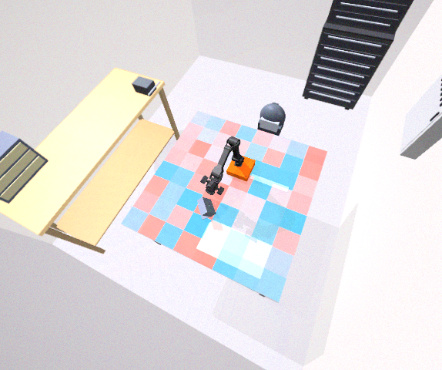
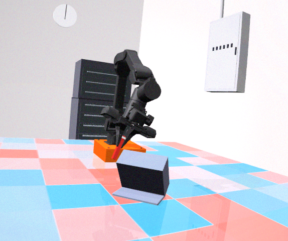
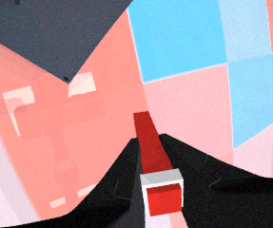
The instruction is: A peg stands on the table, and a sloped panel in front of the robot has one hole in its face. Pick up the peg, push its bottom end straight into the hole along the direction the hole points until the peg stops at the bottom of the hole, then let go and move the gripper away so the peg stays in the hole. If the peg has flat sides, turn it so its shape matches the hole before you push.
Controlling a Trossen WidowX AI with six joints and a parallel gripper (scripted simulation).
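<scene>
The grey sloped panel is 130 mm ahead of my gripper tip, 50 mm below it and 20 mm to the left of it. Round my gripper tip: thin red peg: 20 mm above, 10 mm to the left.
</scene>
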